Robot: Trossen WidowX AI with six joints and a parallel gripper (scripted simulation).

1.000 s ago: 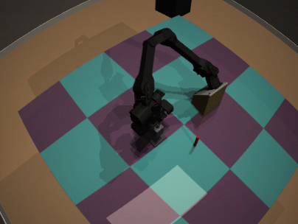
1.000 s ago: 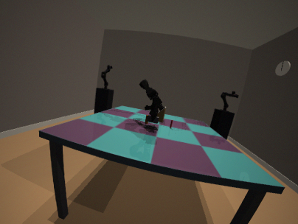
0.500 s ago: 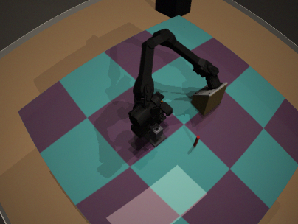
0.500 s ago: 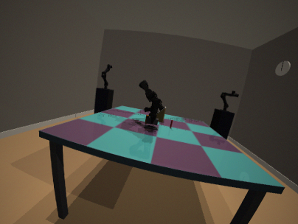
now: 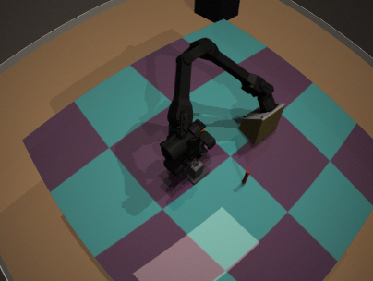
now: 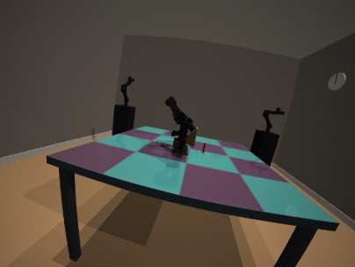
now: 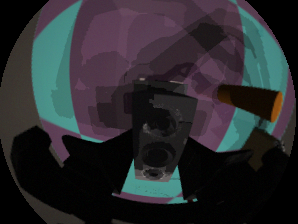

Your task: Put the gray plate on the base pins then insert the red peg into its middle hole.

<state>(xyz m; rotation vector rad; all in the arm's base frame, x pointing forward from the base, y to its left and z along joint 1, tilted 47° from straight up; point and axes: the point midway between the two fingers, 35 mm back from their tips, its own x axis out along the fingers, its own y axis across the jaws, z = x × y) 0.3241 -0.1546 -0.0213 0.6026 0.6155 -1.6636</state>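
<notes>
Now: gripper tip 10 mm above the base. From my gripper tip the other things lie so: gray plate 30 mm above; then red peg 90 mm behind, 180 mm to the left, 20 mm above; then orange peg-like object 110 mm behind, 50 mm to the right, 20 mm above.
</notes>
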